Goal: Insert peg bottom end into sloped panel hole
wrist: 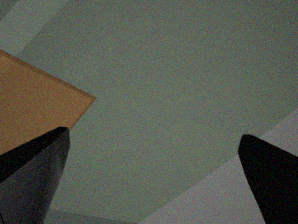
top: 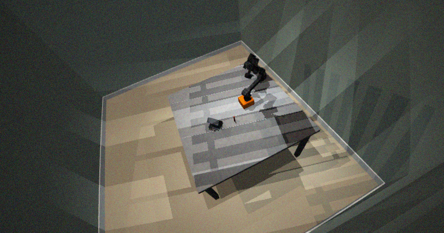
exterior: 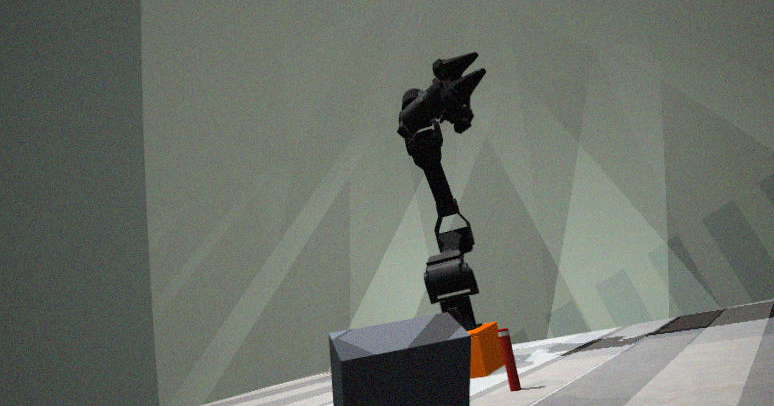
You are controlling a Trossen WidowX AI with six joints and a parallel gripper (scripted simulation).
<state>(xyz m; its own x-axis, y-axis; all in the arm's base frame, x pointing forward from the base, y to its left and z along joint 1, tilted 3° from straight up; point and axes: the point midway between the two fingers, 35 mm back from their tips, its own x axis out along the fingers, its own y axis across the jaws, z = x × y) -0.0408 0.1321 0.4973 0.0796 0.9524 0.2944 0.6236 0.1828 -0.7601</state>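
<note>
The round red peg lies 25 cm ahead of my gripper tip, 1 cm to the right of it and 53 cm below it. Round my gripper tip: grey panel block 45 cm ahead, 6 cm to the right, 54 cm below.
</note>
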